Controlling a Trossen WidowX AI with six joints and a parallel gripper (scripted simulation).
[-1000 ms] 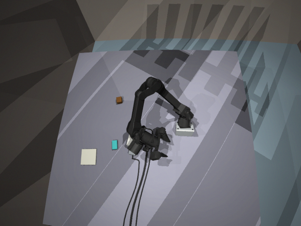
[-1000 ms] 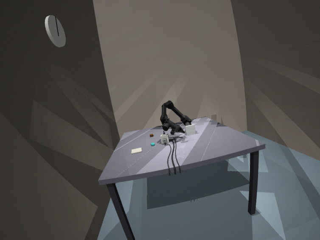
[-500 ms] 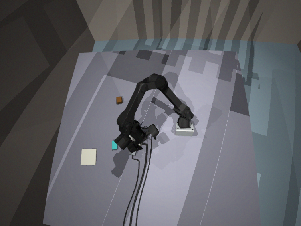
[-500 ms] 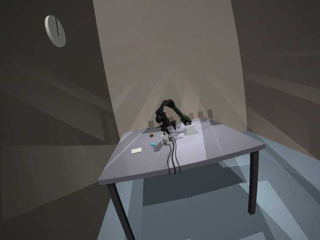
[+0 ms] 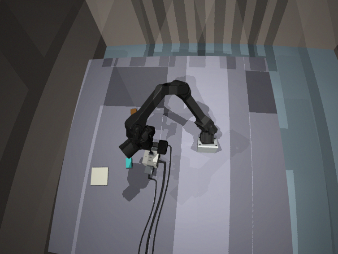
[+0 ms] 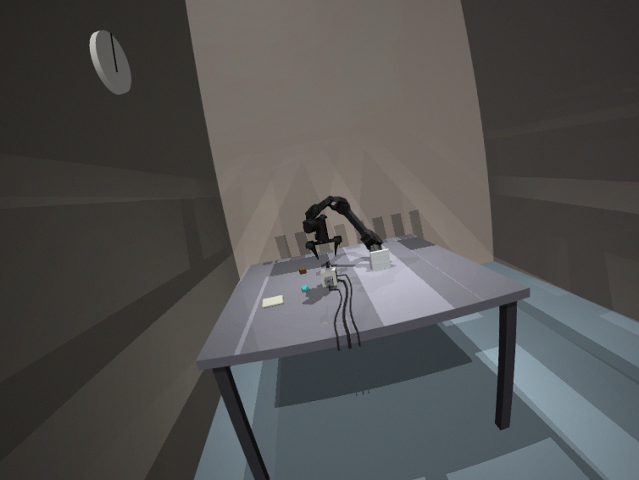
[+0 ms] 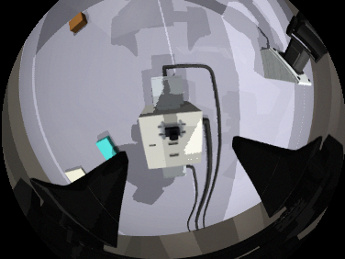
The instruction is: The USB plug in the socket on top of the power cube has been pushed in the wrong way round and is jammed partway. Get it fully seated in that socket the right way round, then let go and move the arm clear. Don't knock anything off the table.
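Right now my gripper tip is 4 cm above the dark USB plug. The rest, counted from my gripper tip: brown block: 28 cm to the right, 12 cm below, 12 cm ahead; then teal block: 14 cm ahead, 13 cm below, 3 cm to the left; then grey socket: 6 cm below, 1 cm to the left.
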